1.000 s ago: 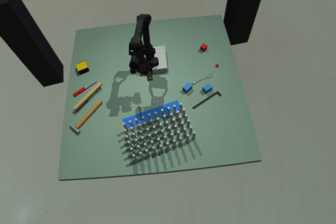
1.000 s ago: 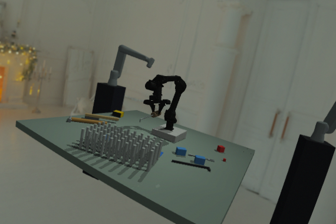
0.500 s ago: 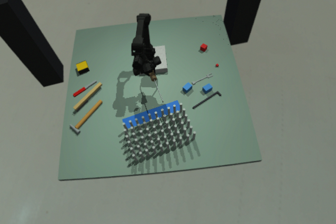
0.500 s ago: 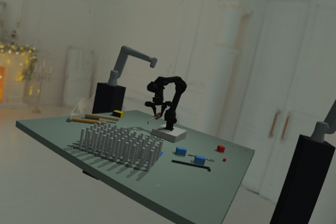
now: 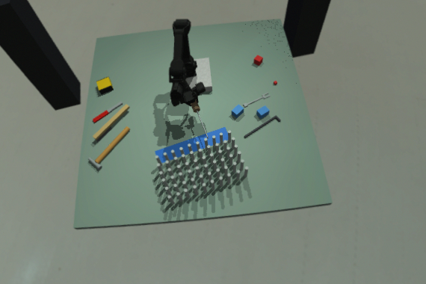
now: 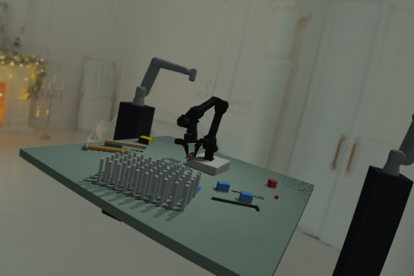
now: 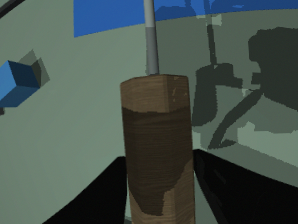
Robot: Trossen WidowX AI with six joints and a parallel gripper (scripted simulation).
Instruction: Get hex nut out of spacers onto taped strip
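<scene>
Right now the blue taped strip is 180 mm ahead of my gripper tip, 60 mm to the right of it and 100 mm below it. Round my gripper tip: small red ball: 90 mm behind, 500 mm to the left, 100 mm below; then small wrench: 360 mm to the left, 100 mm below; then hex nut: 340 mm ahead, 30 mm to the left, 100 mm below.
</scene>
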